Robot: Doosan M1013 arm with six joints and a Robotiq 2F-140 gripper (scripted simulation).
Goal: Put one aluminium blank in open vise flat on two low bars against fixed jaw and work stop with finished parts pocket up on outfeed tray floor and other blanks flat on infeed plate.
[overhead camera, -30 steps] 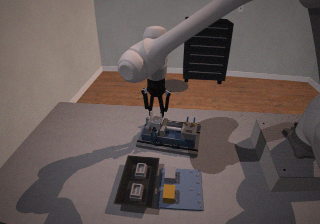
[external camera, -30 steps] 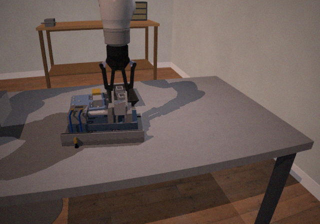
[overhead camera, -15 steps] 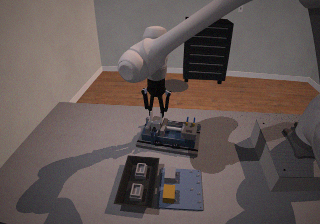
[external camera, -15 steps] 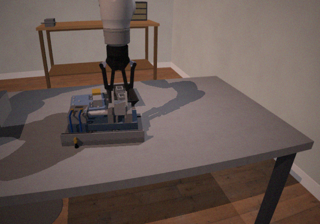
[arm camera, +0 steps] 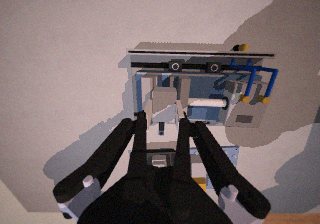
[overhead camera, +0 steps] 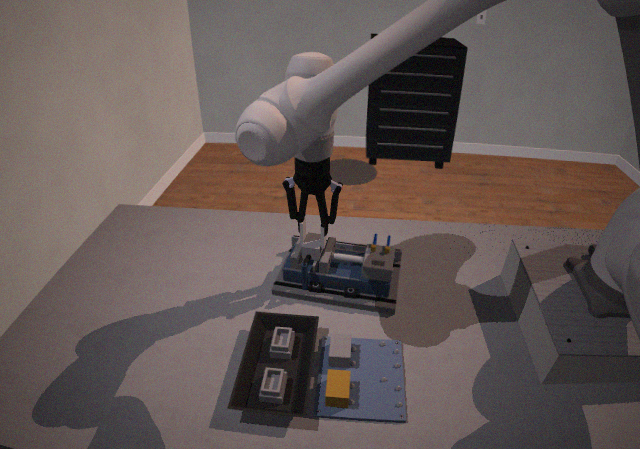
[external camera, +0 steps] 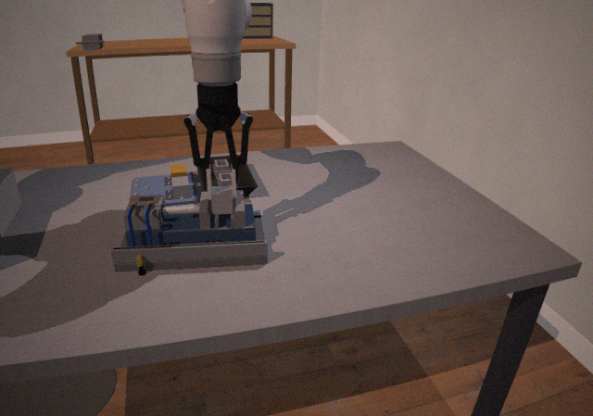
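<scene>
My gripper is now 70 mm past the blue vise, 10 mm to the right of it and 100 mm above it. The rest, counted from my hand: brass blank 90 mm behind, 340 mm to the left, 110 mm below; then aluminium blank 90 mm behind, 250 mm to the left, 110 mm below; then infeed plate 140 mm behind, 290 mm to the left, 130 mm below.
</scene>
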